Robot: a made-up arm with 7 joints. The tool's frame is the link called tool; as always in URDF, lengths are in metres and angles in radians. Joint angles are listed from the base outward. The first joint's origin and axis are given. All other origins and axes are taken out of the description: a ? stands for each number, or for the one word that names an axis. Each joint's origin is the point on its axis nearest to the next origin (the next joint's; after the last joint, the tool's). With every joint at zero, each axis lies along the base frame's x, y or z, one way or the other. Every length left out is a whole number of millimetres.
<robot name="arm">
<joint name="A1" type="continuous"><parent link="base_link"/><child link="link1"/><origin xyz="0.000 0.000 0.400" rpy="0.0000 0.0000 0.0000"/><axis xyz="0 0 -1"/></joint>
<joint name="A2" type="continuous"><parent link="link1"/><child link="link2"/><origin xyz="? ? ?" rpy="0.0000 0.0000 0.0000"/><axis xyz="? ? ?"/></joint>
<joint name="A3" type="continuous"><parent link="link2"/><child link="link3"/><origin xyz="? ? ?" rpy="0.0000 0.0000 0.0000"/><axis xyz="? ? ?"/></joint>
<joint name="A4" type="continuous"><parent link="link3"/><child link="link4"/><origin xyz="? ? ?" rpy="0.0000 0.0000 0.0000"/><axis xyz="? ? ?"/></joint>
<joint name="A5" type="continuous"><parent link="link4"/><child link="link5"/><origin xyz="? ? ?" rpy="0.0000 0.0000 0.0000"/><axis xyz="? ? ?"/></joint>
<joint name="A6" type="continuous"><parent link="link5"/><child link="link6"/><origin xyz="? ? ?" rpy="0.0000 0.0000 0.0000"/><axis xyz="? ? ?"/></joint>
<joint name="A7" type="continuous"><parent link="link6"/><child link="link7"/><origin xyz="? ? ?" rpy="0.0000 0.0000 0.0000"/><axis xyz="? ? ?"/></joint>
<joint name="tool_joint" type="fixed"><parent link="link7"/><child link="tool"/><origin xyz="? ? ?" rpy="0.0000 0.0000 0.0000"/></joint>
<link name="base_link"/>
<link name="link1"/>
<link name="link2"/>
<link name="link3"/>
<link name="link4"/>
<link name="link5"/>
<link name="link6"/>
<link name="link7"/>
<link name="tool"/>
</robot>
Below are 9 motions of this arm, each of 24 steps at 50 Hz.
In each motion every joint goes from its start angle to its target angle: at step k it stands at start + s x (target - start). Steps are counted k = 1, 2, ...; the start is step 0. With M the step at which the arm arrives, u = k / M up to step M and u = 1 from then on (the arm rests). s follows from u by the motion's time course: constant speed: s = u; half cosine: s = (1 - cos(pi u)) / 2; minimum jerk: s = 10 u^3 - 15 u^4 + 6 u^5.
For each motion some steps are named. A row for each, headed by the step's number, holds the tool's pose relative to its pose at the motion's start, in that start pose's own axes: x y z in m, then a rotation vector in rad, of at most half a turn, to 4 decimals.
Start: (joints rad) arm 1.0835 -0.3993 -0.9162 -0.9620 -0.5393 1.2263 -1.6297
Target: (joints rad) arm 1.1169 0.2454 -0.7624 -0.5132 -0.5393 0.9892 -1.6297
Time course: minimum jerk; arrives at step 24
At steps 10, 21, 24:
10: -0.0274 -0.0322 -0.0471 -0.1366 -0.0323 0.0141
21: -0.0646 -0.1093 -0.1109 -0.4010 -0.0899 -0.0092
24: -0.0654 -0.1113 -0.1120 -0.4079 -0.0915 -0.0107

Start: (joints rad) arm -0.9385 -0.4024 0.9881 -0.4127 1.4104 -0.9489 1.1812
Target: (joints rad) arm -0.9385 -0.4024 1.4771 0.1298 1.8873 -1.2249 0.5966
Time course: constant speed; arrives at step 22
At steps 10, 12, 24:
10: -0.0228 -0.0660 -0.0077 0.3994 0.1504 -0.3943
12: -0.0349 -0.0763 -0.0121 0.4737 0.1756 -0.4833
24: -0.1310 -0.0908 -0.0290 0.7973 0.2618 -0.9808

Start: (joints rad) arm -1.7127 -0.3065 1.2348 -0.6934 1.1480 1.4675 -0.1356
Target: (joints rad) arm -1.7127 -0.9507 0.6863 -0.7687 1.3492 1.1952 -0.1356
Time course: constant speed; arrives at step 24
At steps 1, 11, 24:
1: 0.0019 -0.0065 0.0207 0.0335 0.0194 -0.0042
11: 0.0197 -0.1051 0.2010 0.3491 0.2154 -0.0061
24: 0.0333 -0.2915 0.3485 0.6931 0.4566 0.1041

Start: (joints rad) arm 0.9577 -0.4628 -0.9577 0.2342 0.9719 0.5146 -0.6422
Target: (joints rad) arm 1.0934 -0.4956 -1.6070 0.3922 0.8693 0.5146 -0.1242
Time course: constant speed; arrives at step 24
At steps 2, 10, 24:
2: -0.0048 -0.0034 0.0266 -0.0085 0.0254 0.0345
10: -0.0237 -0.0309 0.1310 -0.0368 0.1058 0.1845
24: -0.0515 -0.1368 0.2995 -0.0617 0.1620 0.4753

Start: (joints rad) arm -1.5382 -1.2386 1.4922 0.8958 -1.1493 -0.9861 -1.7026
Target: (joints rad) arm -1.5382 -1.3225 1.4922 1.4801 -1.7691 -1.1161 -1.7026
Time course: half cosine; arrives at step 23
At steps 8, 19, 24:
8: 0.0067 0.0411 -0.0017 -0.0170 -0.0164 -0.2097
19: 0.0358 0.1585 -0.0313 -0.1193 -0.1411 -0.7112
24: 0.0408 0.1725 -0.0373 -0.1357 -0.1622 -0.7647

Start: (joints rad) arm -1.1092 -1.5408 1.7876 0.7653 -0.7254 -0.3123 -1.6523
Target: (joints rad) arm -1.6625 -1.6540 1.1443 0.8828 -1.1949 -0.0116 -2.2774
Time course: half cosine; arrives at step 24
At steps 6, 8, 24:
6: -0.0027 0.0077 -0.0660 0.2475 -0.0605 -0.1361
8: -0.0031 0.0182 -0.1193 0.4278 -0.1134 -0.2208
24: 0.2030 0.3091 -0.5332 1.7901 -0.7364 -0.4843

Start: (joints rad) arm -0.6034 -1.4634 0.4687 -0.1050 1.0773 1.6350 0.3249
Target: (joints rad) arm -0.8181 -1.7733 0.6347 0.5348 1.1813 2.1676 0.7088
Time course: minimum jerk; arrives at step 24
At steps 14, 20, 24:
14: -0.2230 0.1843 -0.1518 -0.5442 -0.2579 0.4338
20: -0.3121 0.2112 -0.2595 -0.8000 -0.3650 0.6092
24: -0.3210 0.2117 -0.2722 -0.8286 -0.3763 0.6285

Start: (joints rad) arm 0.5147 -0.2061 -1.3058 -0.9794 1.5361 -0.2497 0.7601
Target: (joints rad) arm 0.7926 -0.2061 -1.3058 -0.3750 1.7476 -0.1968 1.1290
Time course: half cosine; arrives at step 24
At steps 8, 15, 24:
8: -0.0570 0.0499 -0.0280 -0.0610 -0.1307 -0.0537
15: -0.1225 0.1458 -0.0792 -0.1533 -0.3194 -0.2013
24: -0.1390 0.2165 -0.1056 -0.2057 -0.4112 -0.3378

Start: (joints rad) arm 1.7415 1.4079 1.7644 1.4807 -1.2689 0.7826 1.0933
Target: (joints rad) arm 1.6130 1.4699 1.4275 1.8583 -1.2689 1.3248 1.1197
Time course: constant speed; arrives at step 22
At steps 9, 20, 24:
9: -0.1310 -0.1542 0.0257 0.1744 -0.2353 0.1629
20: -0.2723 -0.3663 -0.0258 0.3983 -0.5550 0.3110
24: -0.2941 -0.4047 -0.0454 0.4398 -0.6164 0.3314

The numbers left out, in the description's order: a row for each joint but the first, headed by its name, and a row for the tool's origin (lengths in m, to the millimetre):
A2: xyz 0.010 -0.100 0.000, axis -1 0 0
A3: xyz 0.000 -0.040 -0.070, axis 0 -1 0
A4: xyz -0.300 0.000 0.140, axis 0 0 1
A5: xyz -0.260 0.000 0.000, axis -1 0 0
A6: xyz 0.000 0.080 0.000, axis 0 0 1
A7: xyz 0.020 0.130 0.000, axis -1 0 0
tool: xyz 0.000 0.000 0.380

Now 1 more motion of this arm.
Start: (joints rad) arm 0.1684 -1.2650 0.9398 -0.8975 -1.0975 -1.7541 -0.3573
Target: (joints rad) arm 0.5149 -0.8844 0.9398 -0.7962 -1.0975 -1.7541 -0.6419
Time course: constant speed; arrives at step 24
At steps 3, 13, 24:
3: 0.0327 -0.0021 0.0029 0.0221 0.0300 0.0631
13: 0.1423 -0.0034 0.0026 0.1080 0.1337 0.2723
24: 0.2596 0.0068 -0.0143 0.2218 0.2535 0.4993

